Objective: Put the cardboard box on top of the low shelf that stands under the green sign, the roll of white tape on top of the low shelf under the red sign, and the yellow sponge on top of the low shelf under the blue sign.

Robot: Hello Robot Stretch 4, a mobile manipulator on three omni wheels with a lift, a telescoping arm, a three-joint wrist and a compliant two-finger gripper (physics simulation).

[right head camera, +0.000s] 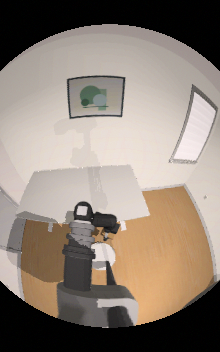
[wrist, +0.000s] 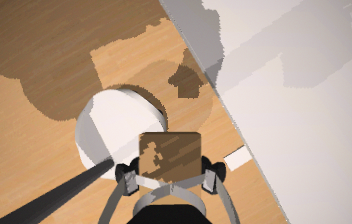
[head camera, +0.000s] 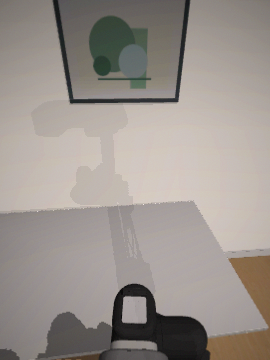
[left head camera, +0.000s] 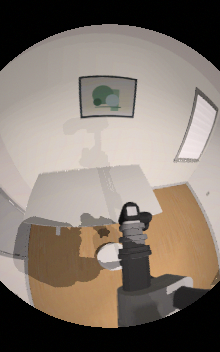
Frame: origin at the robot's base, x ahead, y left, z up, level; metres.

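Seen in the pictures: gripper, fingertip midpoint: [right head camera: 107,233] [wrist: 170,168]; robot's base, link origin: [right head camera: 100,255] [wrist: 126,133] [left head camera: 112,255].
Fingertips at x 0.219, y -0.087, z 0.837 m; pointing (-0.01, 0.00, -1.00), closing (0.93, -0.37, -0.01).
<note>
Pixels of each thing's top centre, then the offset from my fingertips to it. "spot": a spot on its surface instead. Level surfaces: height alone.
- brown cardboard box, top centre: [wrist: 170,180] dz +0.046, dx +0.000, dy -0.001 m
- white table, surface height: dz -0.144 m
- window, surface spot: [right head camera: 194,125] spot: dz +0.646, dx +1.054, dy -1.287 m
The brown cardboard box [wrist: 170,157] is held between the two fingertips of my gripper [wrist: 170,168] in the wrist view. My gripper is shut on it and holds it above the wooden floor, beside the edge of the white table. In the right head view the gripper [right head camera: 106,235] shows small below the dark wrist, and the box there is too small to make out well. The roll of white tape, the yellow sponge, the low shelves and the coloured signs do not show in these views.
A white table [head camera: 200,280] [left head camera: 60,195] [right head camera: 50,192] [wrist: 310,150] stands against the wall under a framed picture [head camera: 125,101] [left head camera: 107,117] [right head camera: 96,117]. The robot's round white base [left head camera: 107,256] [right head camera: 104,256] [wrist: 125,125] is near its front edge. A window [left head camera: 199,127] [right head camera: 194,125] is at the right.
</note>
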